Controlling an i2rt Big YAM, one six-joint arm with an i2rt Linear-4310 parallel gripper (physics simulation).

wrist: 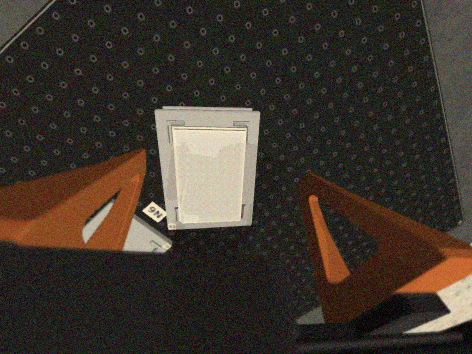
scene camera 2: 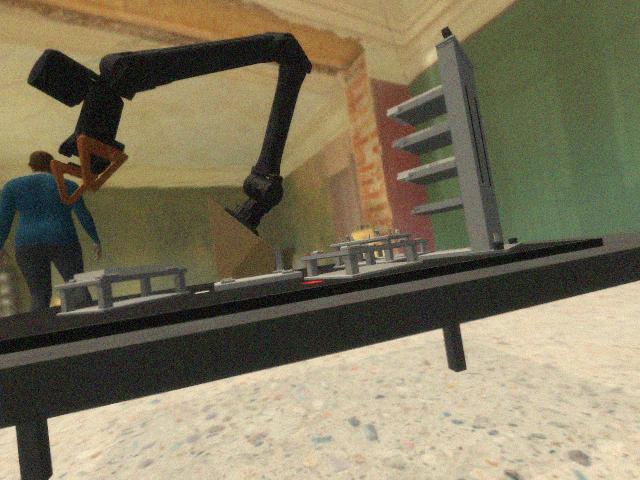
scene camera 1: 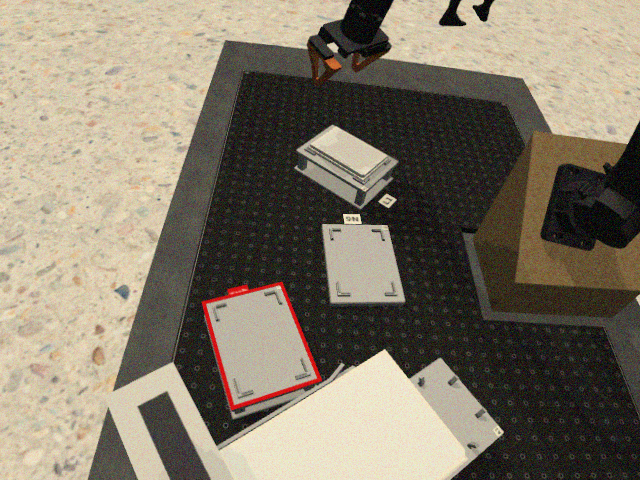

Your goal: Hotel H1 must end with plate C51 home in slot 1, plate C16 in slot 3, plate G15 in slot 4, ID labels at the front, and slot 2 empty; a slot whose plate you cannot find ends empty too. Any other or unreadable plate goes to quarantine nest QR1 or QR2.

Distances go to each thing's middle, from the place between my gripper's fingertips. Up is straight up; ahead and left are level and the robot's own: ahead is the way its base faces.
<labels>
Now: hand 25 cm to the right of the grey nest (scene camera 1: 361, 269), 18 cm above it and 9 cm past it.
</labels>
